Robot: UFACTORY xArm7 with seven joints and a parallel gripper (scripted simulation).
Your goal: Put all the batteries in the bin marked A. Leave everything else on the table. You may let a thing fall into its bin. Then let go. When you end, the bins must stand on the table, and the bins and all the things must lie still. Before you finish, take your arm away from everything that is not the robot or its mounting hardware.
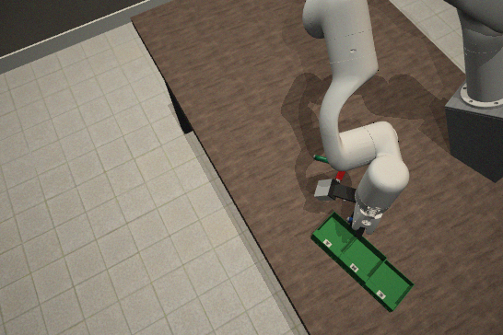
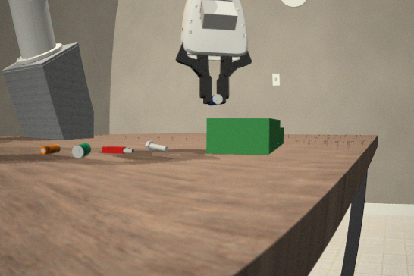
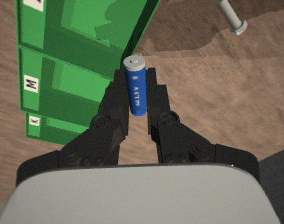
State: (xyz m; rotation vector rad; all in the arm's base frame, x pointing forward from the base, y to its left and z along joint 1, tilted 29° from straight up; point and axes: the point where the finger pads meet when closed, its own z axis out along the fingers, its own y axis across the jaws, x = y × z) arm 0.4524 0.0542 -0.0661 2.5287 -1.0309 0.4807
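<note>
The orange battery lies 23 cm to the right of my hand, 10 cm behind it and 8 cm below it. The rest, counted from my hand: white bolt: 8 cm below, 7 cm to the right, 5 cm behind; green three-compartment bin: 8 cm to the left, 7 cm below, 3 cm ahead; blue battery: 2 cm below.
</note>
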